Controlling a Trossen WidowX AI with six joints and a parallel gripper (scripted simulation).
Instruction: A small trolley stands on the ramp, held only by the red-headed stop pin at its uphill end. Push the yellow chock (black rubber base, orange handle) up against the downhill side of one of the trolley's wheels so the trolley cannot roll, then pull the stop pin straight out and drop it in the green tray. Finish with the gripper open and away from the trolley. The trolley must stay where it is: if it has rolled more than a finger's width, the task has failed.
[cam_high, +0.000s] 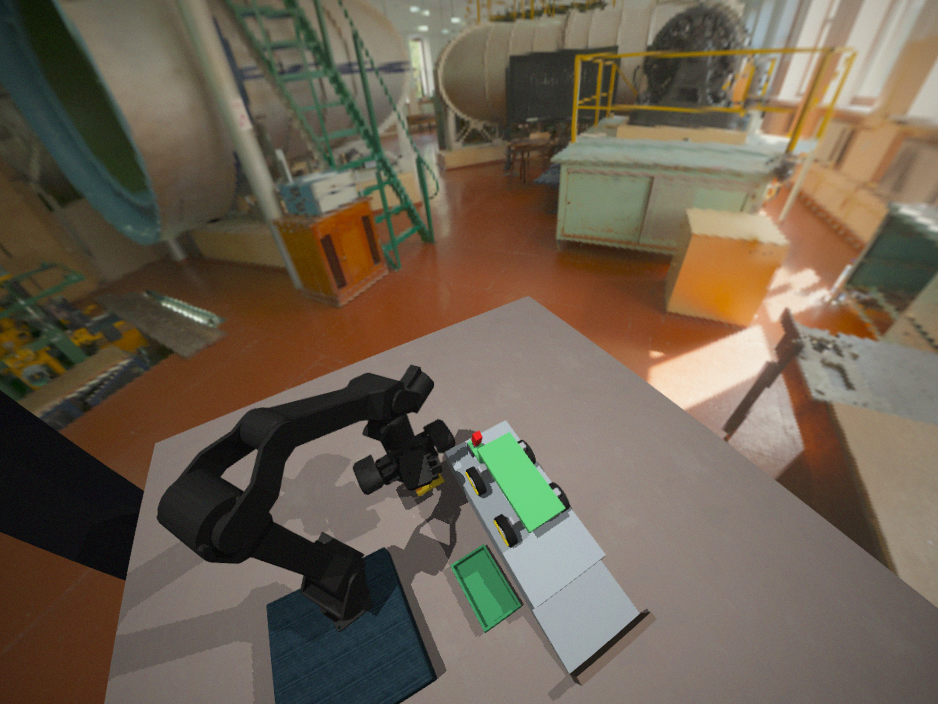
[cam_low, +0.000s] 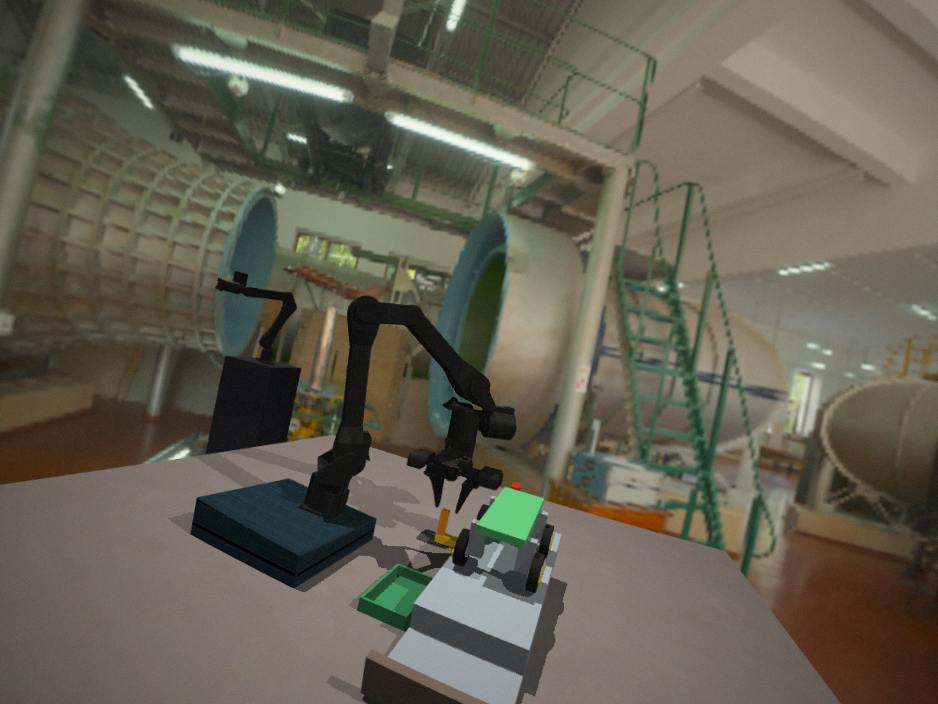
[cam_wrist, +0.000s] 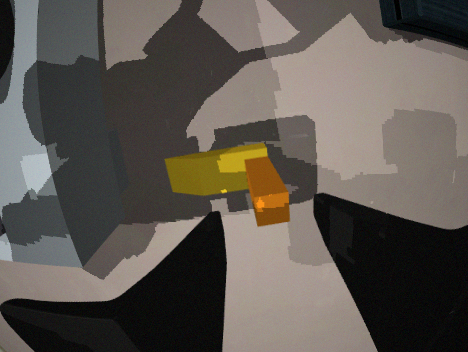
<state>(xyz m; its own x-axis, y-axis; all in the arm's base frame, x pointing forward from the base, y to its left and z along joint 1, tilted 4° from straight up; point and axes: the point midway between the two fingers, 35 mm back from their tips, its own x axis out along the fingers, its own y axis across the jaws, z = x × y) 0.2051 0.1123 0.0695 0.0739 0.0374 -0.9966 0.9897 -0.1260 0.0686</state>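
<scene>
My gripper tip is 2 cm short of the yellow chock and 5 cm above it. Round my gripper tip: grey ramp: 12 cm ahead, 17 cm to the right, 2 cm below; red-headed stop pin: 12 cm ahead, 5 cm to the right, 6 cm above; trolley: 12 cm ahead, 17 cm to the right, 5 cm above.
</scene>
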